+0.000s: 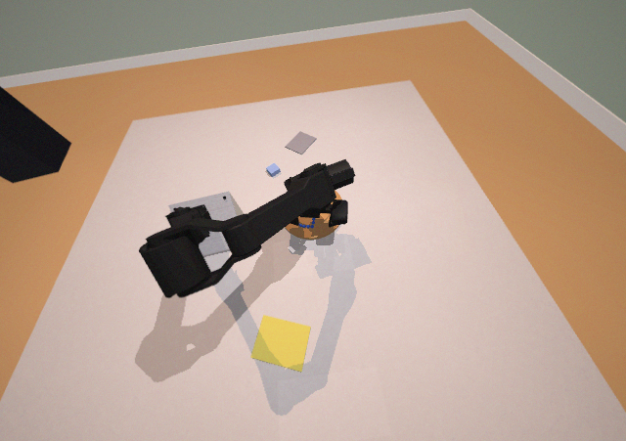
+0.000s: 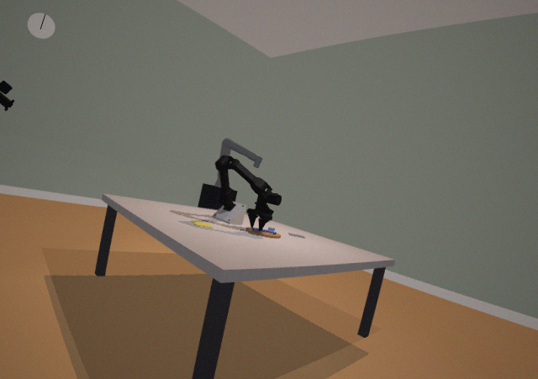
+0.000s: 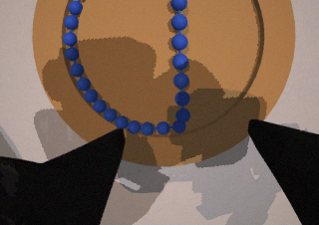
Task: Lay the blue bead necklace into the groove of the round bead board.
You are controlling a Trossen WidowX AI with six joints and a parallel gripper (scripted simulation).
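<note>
My gripper tip is 6 cm to the right of the round bead board, 1 cm short of it and 1 cm above it. Round my gripper tip: yellow square patch: 26 cm to the right, 15 cm behind, 2 cm below; then flat grey tile: 37 cm to the left, 5 cm ahead, 2 cm below; then light blue cube: 26 cm to the left, 8 cm behind, 1 cm below.
</note>
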